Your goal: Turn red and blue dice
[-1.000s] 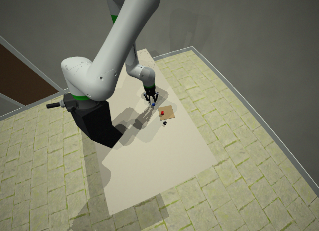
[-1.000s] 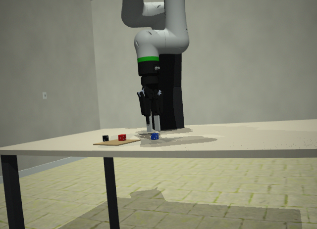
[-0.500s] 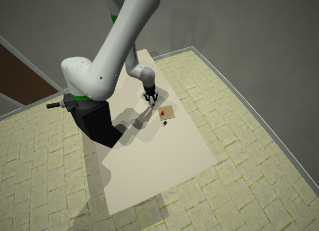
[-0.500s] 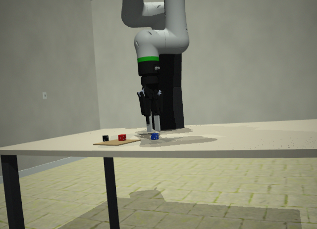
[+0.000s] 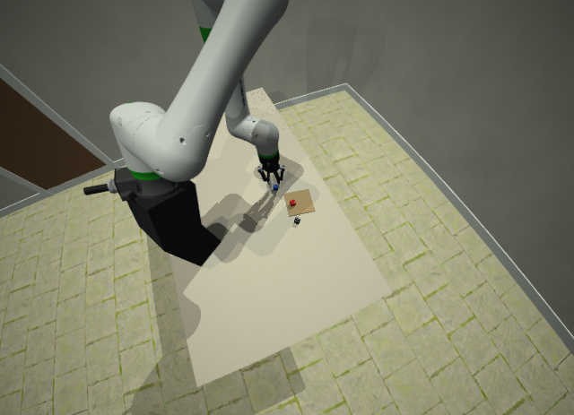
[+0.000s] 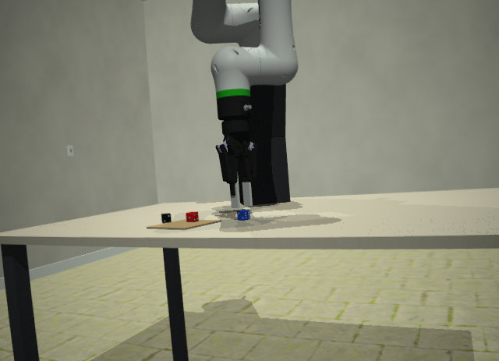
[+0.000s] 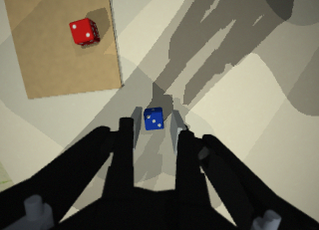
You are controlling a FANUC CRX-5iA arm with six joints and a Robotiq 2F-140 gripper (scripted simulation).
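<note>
My gripper is now 10 mm short of the blue die and 50 mm above it. Round my hand: red die 40 mm ahead, 130 mm to the right, 50 mm below; black die 10 mm ahead, 230 mm to the right, 50 mm below; brown mat 80 mm ahead, 140 mm to the right, 60 mm below.
</note>
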